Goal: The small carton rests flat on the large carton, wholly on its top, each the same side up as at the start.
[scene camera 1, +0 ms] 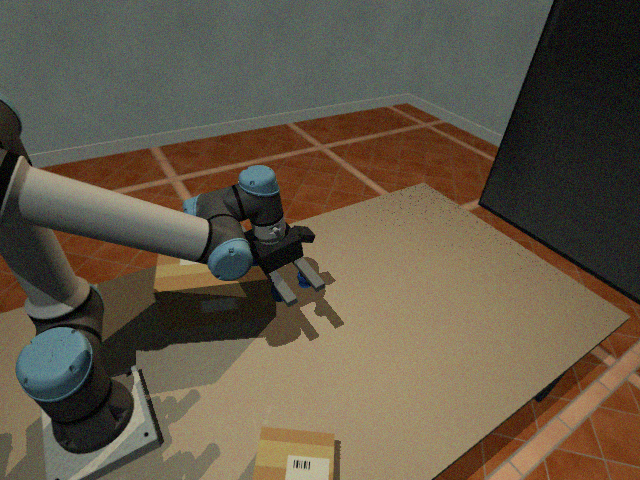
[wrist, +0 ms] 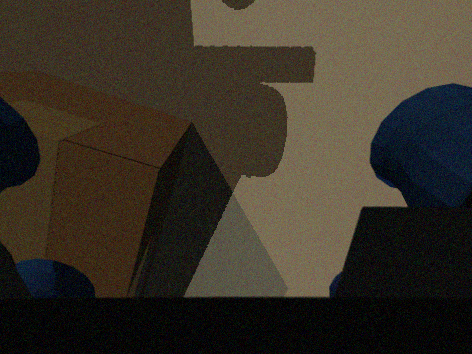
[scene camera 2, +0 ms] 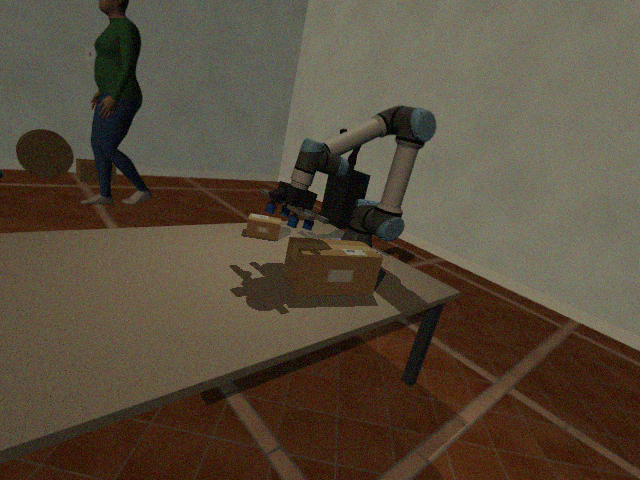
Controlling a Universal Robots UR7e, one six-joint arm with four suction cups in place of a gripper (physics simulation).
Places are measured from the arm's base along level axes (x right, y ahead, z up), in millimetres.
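Pixels of known places: end effector, tool point: [scene camera 1: 279, 271] [wrist: 210, 226] [scene camera 2: 287, 220]; arm's base, origin of the base link: [scene camera 1: 96, 416].
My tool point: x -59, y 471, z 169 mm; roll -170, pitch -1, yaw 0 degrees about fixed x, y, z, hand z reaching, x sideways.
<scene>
Ahead of a thing's pixels: the offset from my tool point to its top centre. Level surfaces: height alone.
The large brown carton @[dx -151, dy -117, dz -51 mm] [scene camera 1: 178, 277] [scene camera 2: 310, 271] [wrist: 100, 200] stands on the table beside the arm, partly hidden behind the forearm in scene camera 1. The small carton @[dx +357, dy -151, dz -124 mm] [scene camera 1: 294, 448] [scene camera 2: 263, 228] lies apart from it on the table, with a barcode label on its top; it does not show in the wrist view. My gripper [scene camera 1: 290, 285] [scene camera 2: 289, 215] has its suction cups pointing down with nothing hanging from them, so it is open. It hangs low near one end of the large carton. The left cups overlap that carton in the wrist view; whether they touch it, I cannot tell.
The tan table @[dz -201 mm] [scene camera 1: 439, 320] [scene camera 2: 129, 310] bears both cartons and the arm's base plate [scene camera 1: 147, 421]. A large dark panel [scene camera 1: 578, 155] stands beyond the table. A person in a green top [scene camera 2: 117, 56] stands on the floor behind, near a round disc [scene camera 2: 43, 152].
</scene>
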